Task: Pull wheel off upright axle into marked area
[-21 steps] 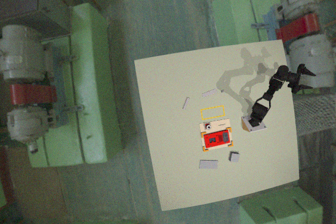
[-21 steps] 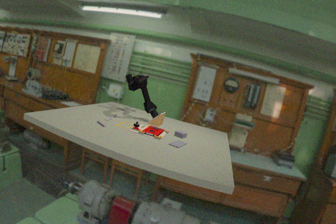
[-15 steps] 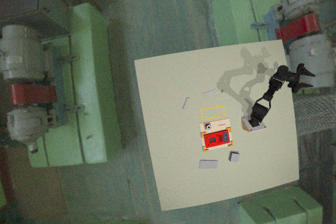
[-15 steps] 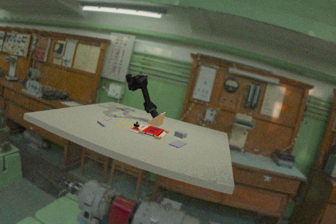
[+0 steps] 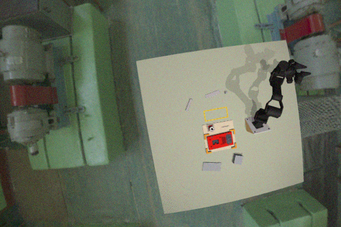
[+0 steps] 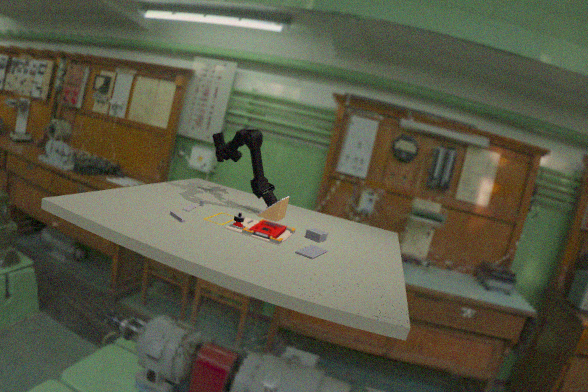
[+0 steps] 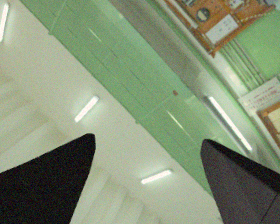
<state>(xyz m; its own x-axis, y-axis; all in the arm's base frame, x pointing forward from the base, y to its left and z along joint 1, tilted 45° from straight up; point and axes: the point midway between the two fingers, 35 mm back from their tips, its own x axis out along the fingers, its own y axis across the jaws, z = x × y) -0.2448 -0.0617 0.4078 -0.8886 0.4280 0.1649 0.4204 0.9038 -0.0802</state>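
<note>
Right now the small wheel is 650 mm ahead of my gripper tip, 270 mm to the left of it and 260 mm below it. From my gripper tip the other things lie so: small block: 480 mm ahead, 580 mm to the left, 290 mm below.
</note>
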